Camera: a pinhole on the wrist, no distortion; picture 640 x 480 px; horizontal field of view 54.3 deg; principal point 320.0 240.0 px. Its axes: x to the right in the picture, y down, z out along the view. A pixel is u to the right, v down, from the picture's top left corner.
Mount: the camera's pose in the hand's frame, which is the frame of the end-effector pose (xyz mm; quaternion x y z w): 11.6 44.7 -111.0 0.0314 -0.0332 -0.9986 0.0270
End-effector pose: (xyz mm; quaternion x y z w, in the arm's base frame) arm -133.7 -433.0 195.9 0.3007 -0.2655 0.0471 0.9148
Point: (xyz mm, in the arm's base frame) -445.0 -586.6 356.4
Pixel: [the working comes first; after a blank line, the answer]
In the camera's frame: 156.3 30.1 460.0

532.0 280.8
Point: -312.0 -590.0 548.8
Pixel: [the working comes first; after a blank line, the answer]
In the camera's frame: -63.9 -19.3 521.8

243.6 216.9
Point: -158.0 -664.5 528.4
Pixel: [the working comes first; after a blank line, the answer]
In the camera's frame: -181.4 93.3 465.3

76.8 365.1
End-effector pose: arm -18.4 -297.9 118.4 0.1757 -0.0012 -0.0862 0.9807
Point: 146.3 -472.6 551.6
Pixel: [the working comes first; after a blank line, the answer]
In the camera's frame: -200.8 76.4 557.1

95.1 325.6
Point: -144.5 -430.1 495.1
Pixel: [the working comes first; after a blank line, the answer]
In the camera's frame: 95.5 86.5 516.2

435.4 344.5
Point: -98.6 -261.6 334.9
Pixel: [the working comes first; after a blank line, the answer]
In the camera's frame: 81.1 -34.4 312.8

481.8 171.4
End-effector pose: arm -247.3 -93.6 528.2 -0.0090 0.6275 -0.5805 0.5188
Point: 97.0 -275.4 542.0
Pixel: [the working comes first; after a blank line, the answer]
In the camera's frame: 33.8 -60.4 480.6

363.8 161.5
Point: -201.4 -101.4 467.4
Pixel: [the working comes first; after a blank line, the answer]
In the camera's frame: -20.5 -15.0 134.4

225.0 170.5
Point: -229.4 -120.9 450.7
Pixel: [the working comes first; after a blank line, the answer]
In the camera's frame: -54.9 -3.1 123.4

42.6 224.1
